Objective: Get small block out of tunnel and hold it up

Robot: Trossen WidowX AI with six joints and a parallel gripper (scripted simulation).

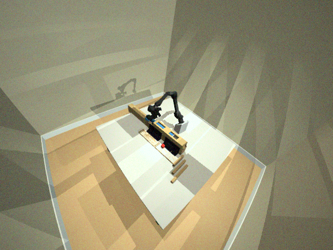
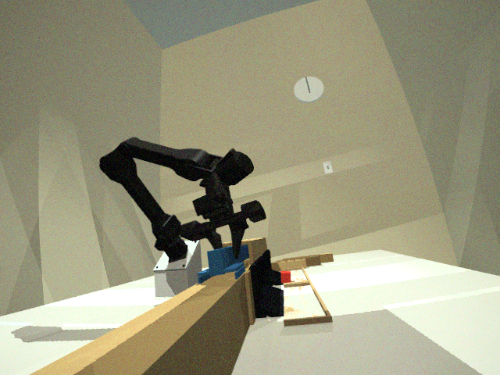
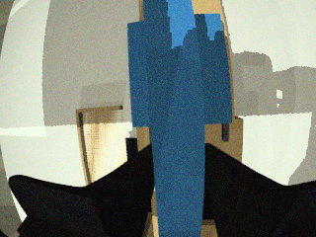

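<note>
My gripper tip is 120 mm short of the small red block, 310 mm to the right of it and 100 mm above it. Round my gripper tip: flat wooden tray: 170 mm ahead, 250 mm to the left, 130 mm below; then long wooden tunnel: 30 mm ahead, 50 mm to the left, 50 mm below.
</note>
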